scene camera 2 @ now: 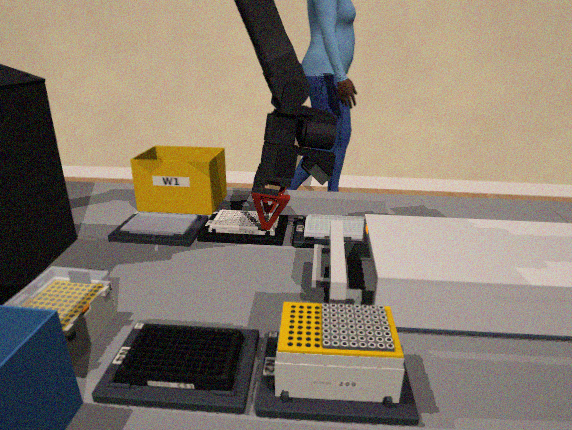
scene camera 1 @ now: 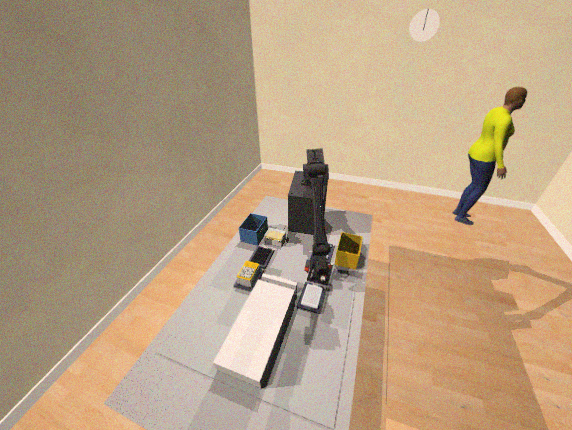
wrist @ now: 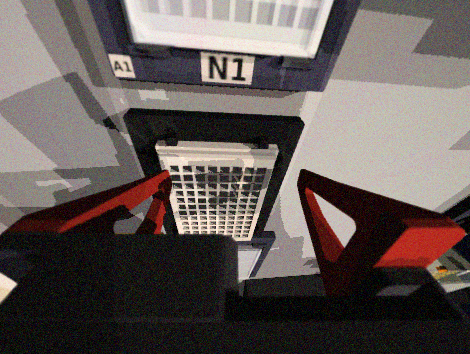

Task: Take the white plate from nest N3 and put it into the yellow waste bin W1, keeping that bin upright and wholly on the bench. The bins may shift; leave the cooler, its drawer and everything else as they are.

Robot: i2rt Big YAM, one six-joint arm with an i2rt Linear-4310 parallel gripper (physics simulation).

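Frame: origin at the arm's base, x ahead, y left, z up, level; metres.
Seen in the pictures: gripper, fingertip midpoint: [scene camera 2: 267,220] [wrist: 234,176].
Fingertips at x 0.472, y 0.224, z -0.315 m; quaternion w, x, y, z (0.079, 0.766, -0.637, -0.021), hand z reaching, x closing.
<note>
A point is followed by its place in that frame.
The white plate [scene camera 2: 227,218] {x 0.391, y 0.221, z -0.316 m} [wrist: 220,206] {x 0.426, y 0.229, z -0.320 m} with a grid of square wells lies flat in a black nest [scene camera 2: 242,239] {x 0.437, y 0.172, z -0.334 m} [wrist: 215,121] {x 0.504, y 0.242, z -0.332 m}; no N3 label is readable on it. My gripper [scene camera 1: 318,270] {x 0.472, y 0.224, z -0.315 m} [scene camera 2: 268,220] {x 0.472, y 0.224, z -0.315 m} [wrist: 234,176] {x 0.472, y 0.224, z -0.315 m} is open and empty. In the wrist view its red fingertips stand apart, on either side of the plate; in scene camera 2 one finger overlaps the plate's right part. How high the tips are is hard to tell. The yellow bin W1 [scene camera 1: 347,257] {x 0.324, y 0.359, z -0.258 m} [scene camera 2: 175,195] {x 0.250, y 0.285, z -0.301 m} stands upright on the bench behind the nests, its inside mostly hidden in scene camera 2.
Nest N1 [wrist: 165,67] {x 0.531, y 0.272, z -0.332 m} holds a clear-white plate [scene camera 1: 312,296] {x 0.615, y 0.252, z -0.320 m} [scene camera 2: 320,227] {x 0.577, y 0.224, z -0.319 m} beside the white cooler [scene camera 1: 255,330] {x 0.926, y 0.096, z -0.260 m} [scene camera 2: 465,250] {x 0.801, y 0.064, z -0.260 m}, whose drawer front [scene camera 2: 338,270] {x 0.628, y -0.006, z -0.273 m} stands out. Another nest holds a pale plate [scene camera 2: 160,224] {x 0.266, y 0.180, z -0.324 m}. A black plate [scene camera 2: 180,352] {x 0.463, y -0.151, z -0.318 m}, yellow-topped tip box [scene camera 2: 340,372] {x 0.645, y -0.168, z -0.294 m} and blue bin [scene camera 1: 252,232] {x 0.383, y -0.248, z -0.235 m} [scene camera 2: 30,360] {x 0.385, y -0.265, z -0.243 m} stand opposite.
</note>
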